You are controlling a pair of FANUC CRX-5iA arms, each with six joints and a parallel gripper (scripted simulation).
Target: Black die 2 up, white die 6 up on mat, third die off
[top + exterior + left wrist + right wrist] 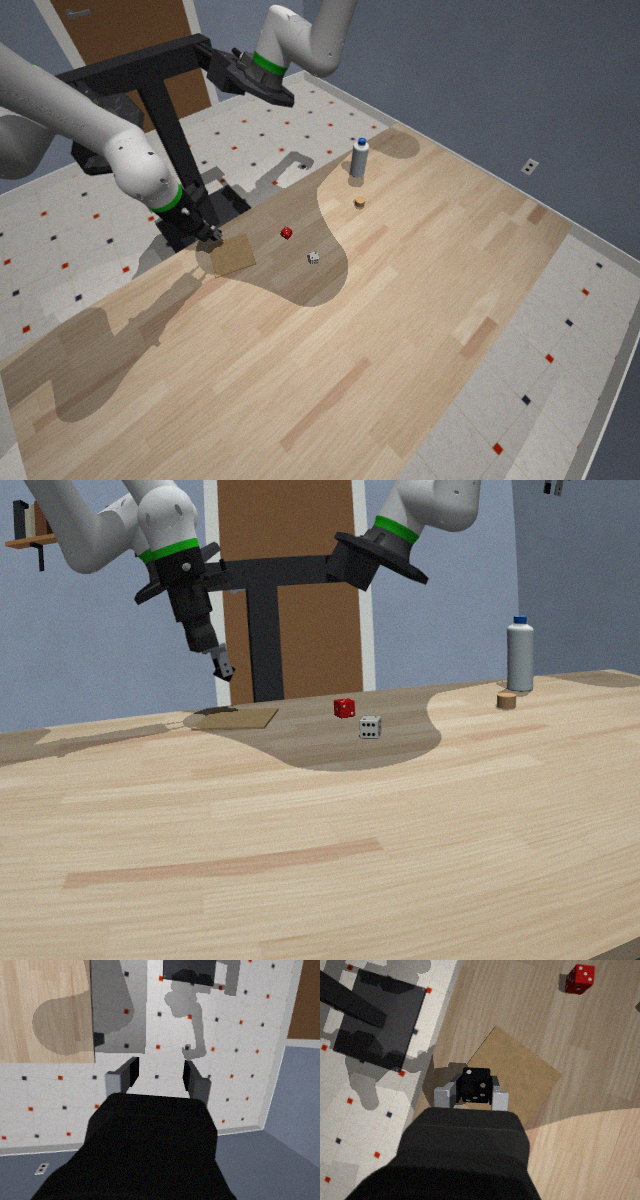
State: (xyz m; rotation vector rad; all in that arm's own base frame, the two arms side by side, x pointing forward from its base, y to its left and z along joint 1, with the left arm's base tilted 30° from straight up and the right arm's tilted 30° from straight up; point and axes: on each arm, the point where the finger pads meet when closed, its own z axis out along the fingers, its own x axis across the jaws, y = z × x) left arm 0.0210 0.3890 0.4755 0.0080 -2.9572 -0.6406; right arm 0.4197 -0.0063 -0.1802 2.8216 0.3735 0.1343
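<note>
Now: the black die 1 cm below my right hand. The rest, counted from my right hand: tan mat (10 cm below, 4 cm ahead, 2 cm to the left); white die (25 cm to the left, 22 cm ahead, 9 cm below); red die (23 cm to the left, 9 cm below, 8 cm ahead).
</note>
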